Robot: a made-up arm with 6 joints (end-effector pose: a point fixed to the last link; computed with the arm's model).
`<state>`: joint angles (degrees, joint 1 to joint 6).
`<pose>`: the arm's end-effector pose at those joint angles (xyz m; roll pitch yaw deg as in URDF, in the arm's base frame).
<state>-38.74 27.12 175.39 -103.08 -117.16 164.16</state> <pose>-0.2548 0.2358 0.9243 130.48 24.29 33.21</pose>
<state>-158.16 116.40 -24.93 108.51 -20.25 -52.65</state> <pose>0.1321 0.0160 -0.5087 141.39 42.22 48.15</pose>
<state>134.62 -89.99 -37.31 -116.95 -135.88 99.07</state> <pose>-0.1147 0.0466 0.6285 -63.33 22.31 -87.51</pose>
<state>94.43 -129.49 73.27 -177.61 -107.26 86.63</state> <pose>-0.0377 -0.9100 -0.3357 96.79 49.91 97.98</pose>
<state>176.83 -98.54 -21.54 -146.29 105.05 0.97</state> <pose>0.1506 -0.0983 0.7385 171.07 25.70 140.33</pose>
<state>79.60 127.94 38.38 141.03 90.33 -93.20</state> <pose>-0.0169 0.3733 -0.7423 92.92 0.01 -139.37</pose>
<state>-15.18 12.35 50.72 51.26 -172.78 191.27</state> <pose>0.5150 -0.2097 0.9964 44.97 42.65 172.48</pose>
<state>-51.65 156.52 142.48 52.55 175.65 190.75</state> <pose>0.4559 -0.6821 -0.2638 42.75 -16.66 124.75</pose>
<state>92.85 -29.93 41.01 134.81 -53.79 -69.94</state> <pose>-0.0741 -0.0415 1.1321 49.65 -48.08 -28.19</pose>
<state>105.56 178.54 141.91 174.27 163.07 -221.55</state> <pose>-0.2520 0.5044 -0.6060 -143.33 -19.77 -76.21</pose>
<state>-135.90 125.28 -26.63 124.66 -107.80 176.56</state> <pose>0.2209 0.1285 -0.4530 -46.90 19.50 167.92</pose>
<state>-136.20 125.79 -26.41 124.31 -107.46 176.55</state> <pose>0.2238 0.1303 -0.4532 -47.42 19.62 167.03</pose>
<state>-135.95 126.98 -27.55 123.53 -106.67 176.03</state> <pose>0.2365 0.1458 -0.4374 -49.62 20.75 165.40</pose>
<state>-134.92 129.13 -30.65 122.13 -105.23 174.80</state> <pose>0.2602 0.1796 -0.3963 -54.49 23.00 162.50</pose>
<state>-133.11 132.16 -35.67 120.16 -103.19 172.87</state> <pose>0.2868 0.2270 -0.3262 -62.29 25.47 158.07</pose>
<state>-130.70 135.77 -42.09 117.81 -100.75 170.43</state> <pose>0.3046 0.2769 -0.2309 -72.47 26.81 152.48</pose>
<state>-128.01 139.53 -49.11 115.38 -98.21 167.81</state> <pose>0.3059 0.3162 -0.1225 -83.45 26.16 146.94</pose>
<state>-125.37 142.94 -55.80 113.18 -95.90 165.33</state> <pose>0.2917 0.3374 -0.0192 -93.23 23.82 142.85</pose>
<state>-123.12 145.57 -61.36 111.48 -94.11 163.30</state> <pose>0.2704 0.3421 0.0635 -100.61 20.98 140.64</pose>
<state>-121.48 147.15 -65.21 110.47 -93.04 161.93</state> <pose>0.2515 0.3384 0.1171 -105.18 18.87 139.88</pose>
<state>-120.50 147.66 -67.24 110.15 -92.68 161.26</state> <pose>0.2402 0.3345 0.1424 -107.21 18.00 139.90</pose>
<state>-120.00 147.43 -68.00 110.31 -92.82 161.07</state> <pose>0.2355 0.3329 0.1489 -107.55 18.12 140.25</pose>
